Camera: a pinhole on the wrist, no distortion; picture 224 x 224 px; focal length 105.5 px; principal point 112.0 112.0 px. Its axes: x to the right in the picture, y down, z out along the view. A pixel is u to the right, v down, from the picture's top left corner.
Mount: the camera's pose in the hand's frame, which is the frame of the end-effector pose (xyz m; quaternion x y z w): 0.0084 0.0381 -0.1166 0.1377 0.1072 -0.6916 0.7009
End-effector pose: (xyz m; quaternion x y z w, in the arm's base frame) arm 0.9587 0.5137 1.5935 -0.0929 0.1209 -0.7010 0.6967
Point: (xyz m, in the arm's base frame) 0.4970 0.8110 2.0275
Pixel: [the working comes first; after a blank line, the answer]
In the camera's frame: 0.4357 -0.3025 0.5778

192 57
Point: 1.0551 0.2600 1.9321
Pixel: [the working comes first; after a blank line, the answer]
In the camera's frame: -0.1138 0.2519 0.4561

86 170
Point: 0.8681 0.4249 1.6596
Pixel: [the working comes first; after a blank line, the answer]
In the camera's frame: 0.0841 0.0850 0.1927

158 159
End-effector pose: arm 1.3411 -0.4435 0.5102 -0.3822 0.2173 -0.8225 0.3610
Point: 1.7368 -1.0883 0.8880
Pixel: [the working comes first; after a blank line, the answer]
In the camera's frame: -0.5219 0.5158 0.5440

11 212
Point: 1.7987 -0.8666 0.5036
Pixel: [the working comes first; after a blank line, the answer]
In the camera's frame: -0.5790 0.1302 0.3231

outside the picture
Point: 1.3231 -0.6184 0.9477
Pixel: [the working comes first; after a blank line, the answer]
In the camera's frame: 0.0732 0.3547 0.4197

130 201
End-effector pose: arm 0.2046 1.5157 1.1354 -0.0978 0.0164 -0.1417 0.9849
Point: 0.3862 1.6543 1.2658
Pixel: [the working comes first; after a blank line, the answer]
In the camera's frame: -0.2030 0.1392 0.2194

14 179
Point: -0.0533 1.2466 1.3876
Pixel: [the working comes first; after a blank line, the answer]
In the camera's frame: 0.2823 -0.1697 0.4276

182 70
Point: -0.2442 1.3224 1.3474
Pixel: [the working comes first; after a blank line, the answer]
In the camera's frame: 0.2656 -0.3754 0.3923

183 11
